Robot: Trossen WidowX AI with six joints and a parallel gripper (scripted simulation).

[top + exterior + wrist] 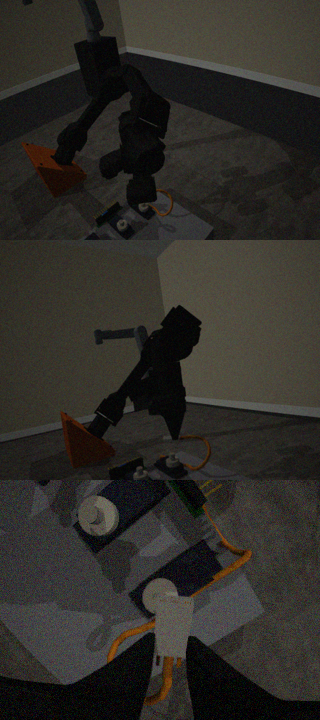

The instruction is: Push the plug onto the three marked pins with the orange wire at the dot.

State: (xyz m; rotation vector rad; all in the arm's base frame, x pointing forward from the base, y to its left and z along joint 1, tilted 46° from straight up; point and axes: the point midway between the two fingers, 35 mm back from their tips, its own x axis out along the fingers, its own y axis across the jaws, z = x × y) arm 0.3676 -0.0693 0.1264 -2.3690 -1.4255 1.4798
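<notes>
Now: the blue band 70 mm behind my gripper tip, 90 mm to the right of it and 40 mm below it. From my gripper tip the other things lie so: servo (20 mm behind, 90 mm to the right, 70 mm below); then grey holder plate (90 mm ahead, 100 mm to the right, 90 mm below); then black header (70 mm behind, 80 mm to the right, 50 mm below).
</notes>
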